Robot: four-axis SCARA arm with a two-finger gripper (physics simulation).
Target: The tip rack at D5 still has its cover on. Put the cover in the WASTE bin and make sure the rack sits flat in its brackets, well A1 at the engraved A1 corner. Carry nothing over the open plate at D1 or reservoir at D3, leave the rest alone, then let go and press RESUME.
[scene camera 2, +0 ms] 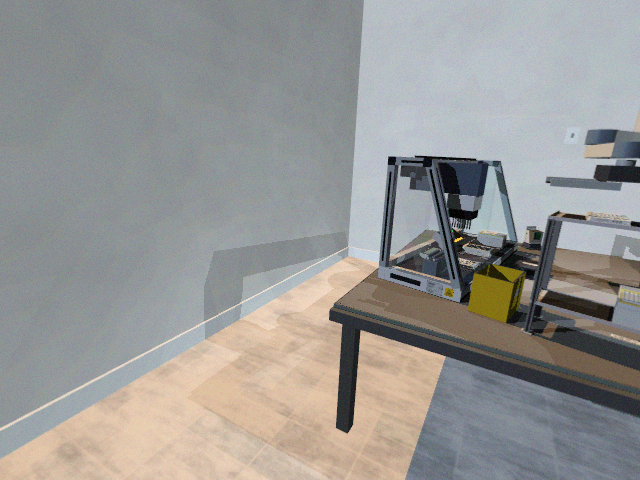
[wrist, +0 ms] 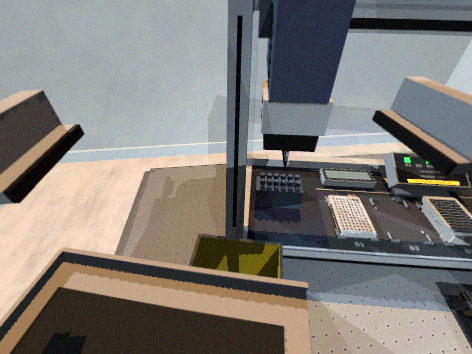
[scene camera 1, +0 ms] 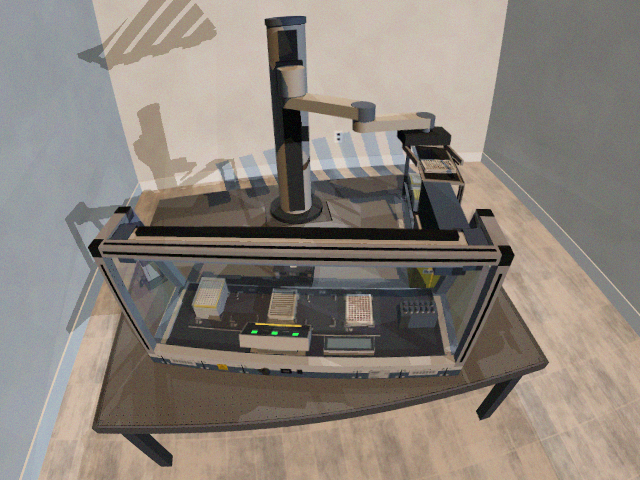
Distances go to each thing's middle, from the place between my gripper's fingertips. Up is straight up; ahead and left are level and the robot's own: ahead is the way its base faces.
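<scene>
Pipetting head (scene camera 2: 466, 207): my hand 23 cm short of it, 11 cm above, 11 cm to the left of it. Dark tube block (wrist: 267, 197), from my hand: a good way to the right, far ahead, far below. Yellow waste bin (scene camera 2: 496, 291), from my hand: 8 cm ahead, 38 cm below.
</scene>
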